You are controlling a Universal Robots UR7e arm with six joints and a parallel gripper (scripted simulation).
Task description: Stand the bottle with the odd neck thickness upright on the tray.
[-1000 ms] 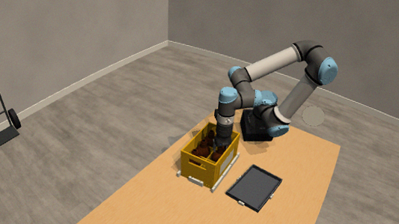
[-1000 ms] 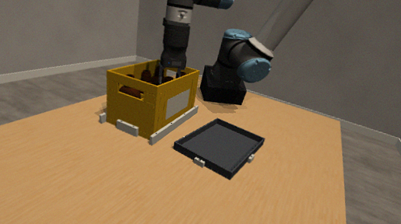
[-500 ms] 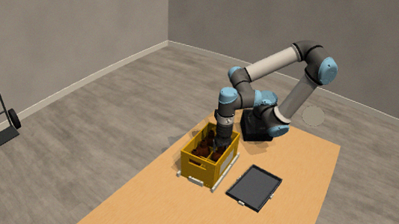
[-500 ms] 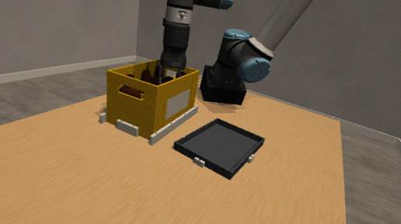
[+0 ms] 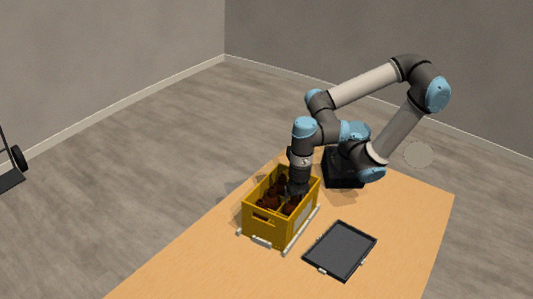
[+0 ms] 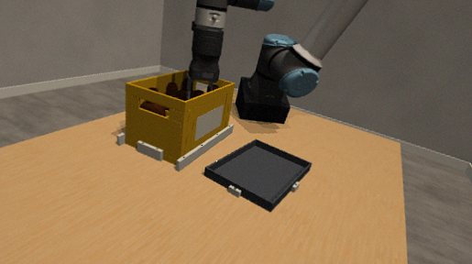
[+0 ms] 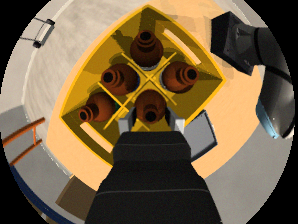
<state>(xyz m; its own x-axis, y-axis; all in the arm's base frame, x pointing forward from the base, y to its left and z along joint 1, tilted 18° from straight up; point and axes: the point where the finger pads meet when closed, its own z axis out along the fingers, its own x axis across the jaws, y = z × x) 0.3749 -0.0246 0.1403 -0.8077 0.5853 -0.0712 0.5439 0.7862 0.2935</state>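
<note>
The bottle lies 7 cm below my hand. Also, from my hand: yellow crate: 8 cm below, 5 cm to the right, 1 cm ahead; then dark tray: 23 cm to the left, 15 cm below, 2 cm behind.
</note>
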